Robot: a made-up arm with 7 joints. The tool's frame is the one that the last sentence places.
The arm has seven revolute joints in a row. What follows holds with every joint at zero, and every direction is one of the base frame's. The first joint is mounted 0.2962 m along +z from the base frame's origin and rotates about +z. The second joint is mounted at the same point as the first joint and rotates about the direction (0, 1, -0.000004). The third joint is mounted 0.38 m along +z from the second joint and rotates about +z. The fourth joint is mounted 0.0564 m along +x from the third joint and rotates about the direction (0, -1, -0.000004). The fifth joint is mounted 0.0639 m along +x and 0.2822 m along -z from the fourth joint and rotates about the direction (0, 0.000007, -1). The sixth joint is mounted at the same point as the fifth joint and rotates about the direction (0, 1, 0.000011). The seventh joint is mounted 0.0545 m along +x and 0.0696 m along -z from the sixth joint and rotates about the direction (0, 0.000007, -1). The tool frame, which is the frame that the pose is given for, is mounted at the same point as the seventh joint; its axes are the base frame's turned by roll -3.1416, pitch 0 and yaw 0 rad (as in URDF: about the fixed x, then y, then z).
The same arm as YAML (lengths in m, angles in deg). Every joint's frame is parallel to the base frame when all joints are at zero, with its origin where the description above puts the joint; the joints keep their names.
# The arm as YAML. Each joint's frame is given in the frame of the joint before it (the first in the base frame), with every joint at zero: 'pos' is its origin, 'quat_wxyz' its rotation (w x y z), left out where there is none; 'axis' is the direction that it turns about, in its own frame. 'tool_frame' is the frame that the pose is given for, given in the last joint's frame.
length_unit: m
angle_unit: deg
joints:
  - joint: joint 1
    pos: [0.0, 0.0, 0.2962]
    axis: [0.0, 0.0, 1.0]
  - joint: joint 2
    pos: [0.0, 0.0, 0.0]
    axis: [0.0, 1.0, 0.0]
  - joint: joint 3
    pos: [0.0, 0.0, 0.38]
    axis: [0.0, 0.0, 1.0]
  - joint: joint 4
    pos: [0.0564, 0.0, 0.0]
    axis: [0.0, -1.0, 0.0]
  - joint: joint 5
    pos: [0.0639, 0.0, -0.2822]
    axis: [0.0, 0.0, -1.0]
  - joint: joint 6
    pos: [0.0, 0.0, 0.0]
    axis: [0.0, 1.0, 0.0]
  - joint: joint 7
    pos: [0.0545, 0.0, -0.0696]
    axis: [0.0, 0.0, -1.0]
tool_frame:
  pos: [0.0, 0.0, 0.0]
  quat_wxyz: [0.000004, 1.0, 0.0, 0.0]

